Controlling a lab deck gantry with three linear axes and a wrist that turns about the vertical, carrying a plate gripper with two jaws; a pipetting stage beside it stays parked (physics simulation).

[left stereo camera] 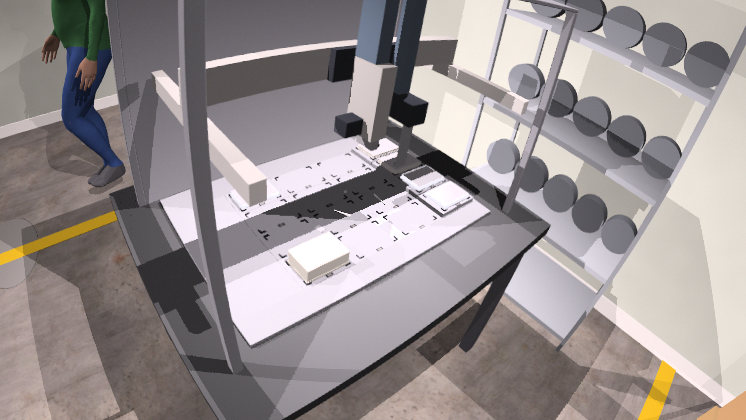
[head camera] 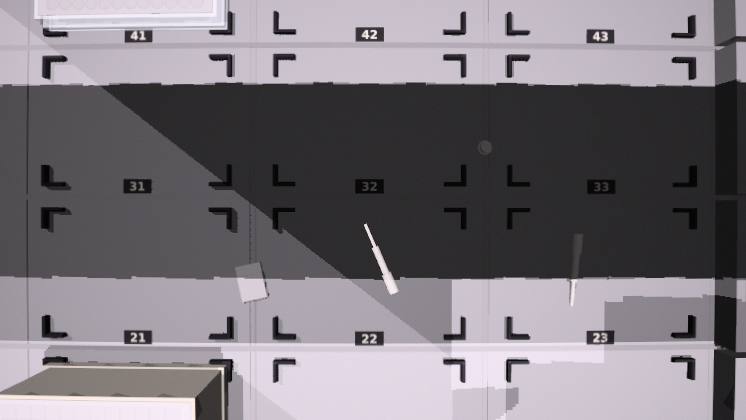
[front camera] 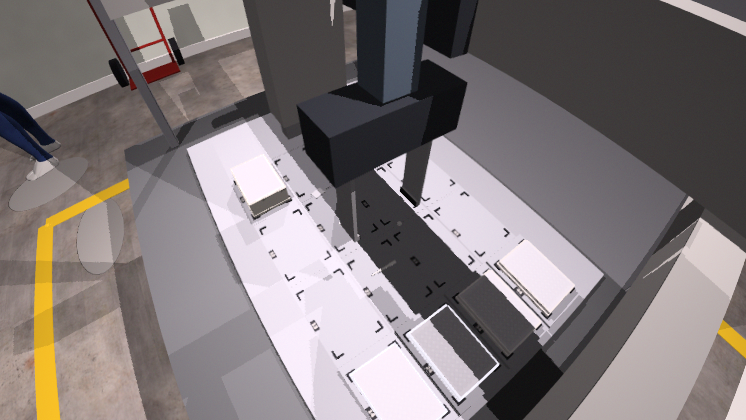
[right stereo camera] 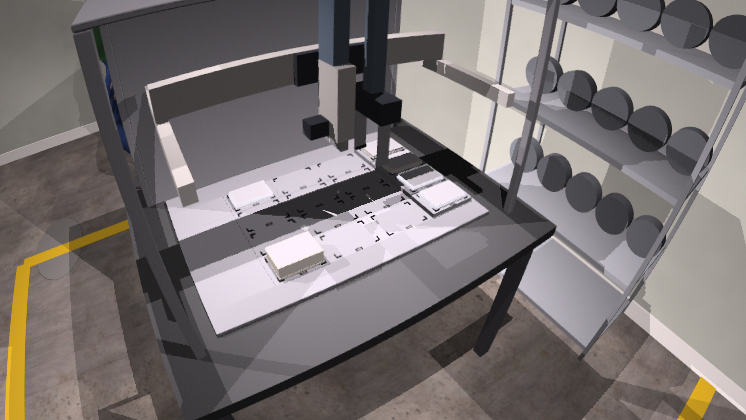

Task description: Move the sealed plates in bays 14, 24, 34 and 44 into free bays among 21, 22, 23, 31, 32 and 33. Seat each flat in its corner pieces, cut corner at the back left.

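Places are measured from the robot's base along level axes (x ahead, y left, z up), in centimetres.
Where they show: gripper, fingertip midpoint: (left stereo camera: 386,156) (front camera: 381,214) (right stereo camera: 370,156); robot's base, origin of the base link: (left stereo camera: 307,284) (front camera: 235,181) (right stereo camera: 280,281).
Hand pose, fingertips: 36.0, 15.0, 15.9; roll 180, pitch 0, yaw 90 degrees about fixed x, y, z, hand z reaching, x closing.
Observation:
Each offset is from my fingertips to the top centre of the thing, as dx, dy, dz.
The sealed plates sit in the right column. The white bay 14 plate {+19.6, -10.7, -13.0} (front camera: 396,386) (left stereo camera: 447,195) is nearest the front. Behind it are the half-shaded bay 24 plate {+19.6, +0.0, -13.0} (front camera: 453,352) (right stereo camera: 420,177), the dark shaded bay 34 plate {+19.6, +10.7, -13.0} (front camera: 498,315) (right stereo camera: 404,164) and the white bay 44 plate {+19.6, +21.4, -13.0} (front camera: 537,276) (left stereo camera: 379,149). My gripper (front camera: 381,219) (right stereo camera: 372,156) is open and empty, one jaw towards the front and one towards the back. It hangs near the left end of the bay 34 plate; its exact height is unclear. Bays 31, 32 and 33 hold no plate.
A tall block {-29.6, -10.7, -11.7} (front camera: 261,182) (left stereo camera: 318,255) stands in bay 11, a plate {-29.6, +21.4, -14.4} (head camera: 125,10) (right stereo camera: 250,194) in bay 41. A small card {-21.5, -0.6, -15.8} (head camera: 251,282) lies between bays 21 and 22, a thin white piece {-12.5, +1.1, -15.1} (head camera: 384,271) in 22, another {+1.1, +0.3, -15.1} (head camera: 576,258) in 23, a disc {-5.1, +8.8, -15.5} (head camera: 484,147) between 32 and 33.

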